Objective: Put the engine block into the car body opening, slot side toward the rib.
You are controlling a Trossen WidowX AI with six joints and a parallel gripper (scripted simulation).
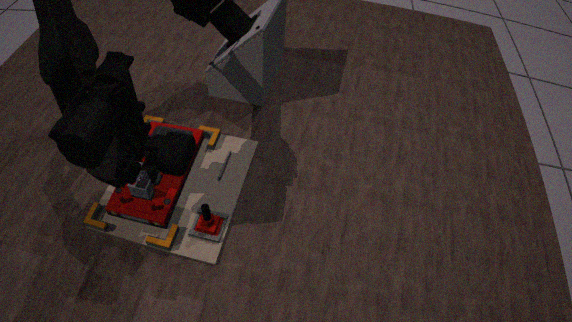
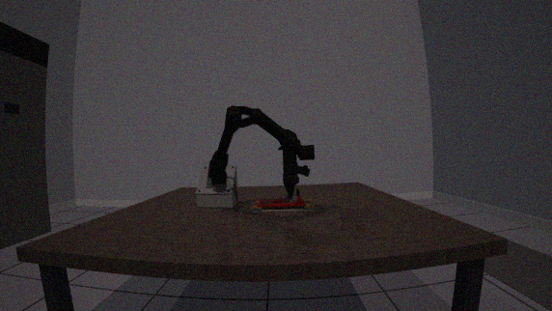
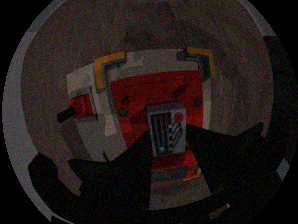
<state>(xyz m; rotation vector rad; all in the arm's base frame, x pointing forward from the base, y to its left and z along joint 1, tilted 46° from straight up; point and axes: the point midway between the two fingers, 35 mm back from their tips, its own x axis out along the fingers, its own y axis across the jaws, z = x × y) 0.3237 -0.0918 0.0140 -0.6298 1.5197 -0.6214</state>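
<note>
My gripper tip is now 3 cm short of the black upright peg, 12 cm to the right of it and 1 cm above it. Also, from my gripper tip: grey engine block: 1 cm below.
</note>
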